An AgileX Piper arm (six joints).
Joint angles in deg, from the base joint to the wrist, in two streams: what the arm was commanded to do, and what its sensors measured. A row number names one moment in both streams.
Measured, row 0: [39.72, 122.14, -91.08, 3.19, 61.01, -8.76]
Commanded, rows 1 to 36: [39.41, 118.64, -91.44, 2.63, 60.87, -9.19]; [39.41, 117.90, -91.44, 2.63, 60.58, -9.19]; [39.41, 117.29, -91.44, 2.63, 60.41, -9.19]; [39.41, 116.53, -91.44, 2.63, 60.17, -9.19]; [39.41, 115.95, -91.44, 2.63, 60.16, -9.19]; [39.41, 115.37, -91.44, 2.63, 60.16, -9.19]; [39.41, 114.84, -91.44, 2.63, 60.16, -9.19]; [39.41, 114.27, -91.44, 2.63, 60.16, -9.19]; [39.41, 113.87, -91.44, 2.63, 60.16, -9.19]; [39.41, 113.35, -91.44, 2.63, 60.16, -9.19]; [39.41, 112.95, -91.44, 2.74, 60.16, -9.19]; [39.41, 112.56, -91.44, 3.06, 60.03, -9.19]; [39.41, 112.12, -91.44, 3.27, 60.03, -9.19]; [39.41, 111.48, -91.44, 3.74, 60.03, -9.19]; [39.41, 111.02, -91.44, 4.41, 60.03, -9.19]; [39.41, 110.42, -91.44, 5.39, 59.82, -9.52]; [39.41, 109.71, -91.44, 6.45, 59.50, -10.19]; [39.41, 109.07, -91.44, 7.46, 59.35, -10.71]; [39.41, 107.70, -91.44, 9.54, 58.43, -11.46]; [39.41, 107.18, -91.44, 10.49, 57.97, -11.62]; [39.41, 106.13, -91.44, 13.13, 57.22, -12.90]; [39.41, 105.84, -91.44, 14.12, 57.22, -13.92]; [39.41, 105.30, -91.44, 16.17, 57.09, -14.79]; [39.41, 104.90, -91.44, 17.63, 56.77, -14.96]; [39.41, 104.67, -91.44, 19.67, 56.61, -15.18]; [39.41, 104.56, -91.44, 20.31, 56.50, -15.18]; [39.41, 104.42, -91.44, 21.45, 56.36, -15.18]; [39.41, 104.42, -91.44, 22.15, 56.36, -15.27]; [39.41, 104.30, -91.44, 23.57, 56.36, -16.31]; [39.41, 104.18, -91.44, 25.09, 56.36, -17.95]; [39.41, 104.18, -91.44, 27.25, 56.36, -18.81]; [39.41, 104.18, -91.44, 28.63, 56.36, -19.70]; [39.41, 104.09, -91.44, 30.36, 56.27, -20.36]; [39.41, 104.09, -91.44, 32.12, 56.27, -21.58]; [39.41, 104.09, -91.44, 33.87, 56.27, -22.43]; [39.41, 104.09, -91.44, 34.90, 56.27, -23.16]
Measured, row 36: [39.72, 104.99, -91.08, 28.77, 56.91, -19.39]
